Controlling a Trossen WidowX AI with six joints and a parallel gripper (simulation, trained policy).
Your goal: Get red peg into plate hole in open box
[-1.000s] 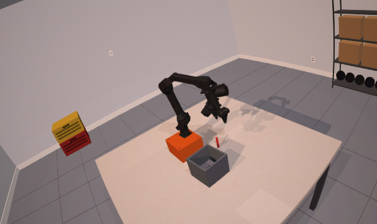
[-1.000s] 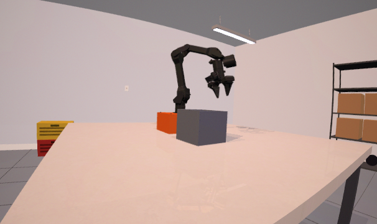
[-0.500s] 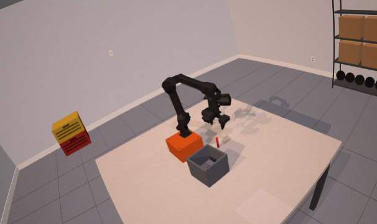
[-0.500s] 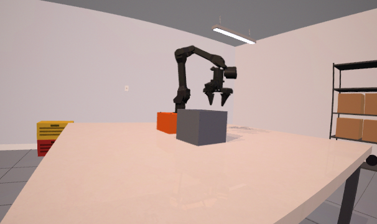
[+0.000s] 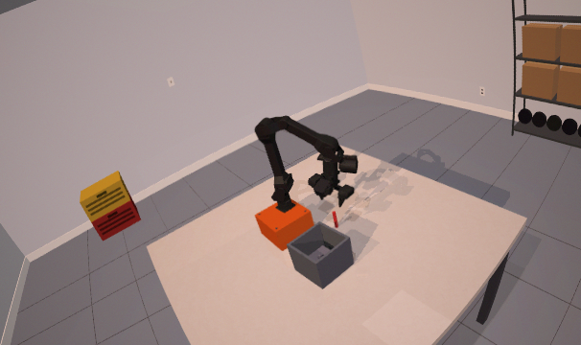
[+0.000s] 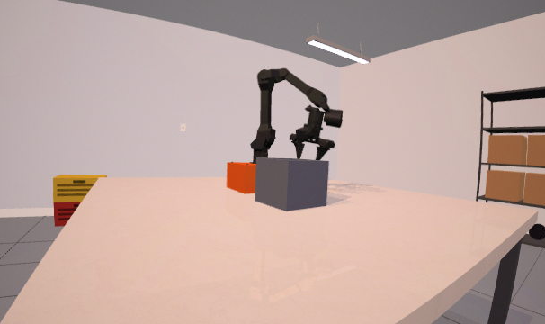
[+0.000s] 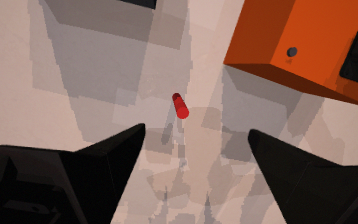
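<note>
My gripper tip is now 80 mm above the red peg and 10 mm short of it. The rest, counted from my gripper tip: plate 200 mm to the right, 140 mm ahead, 80 mm below.
</note>
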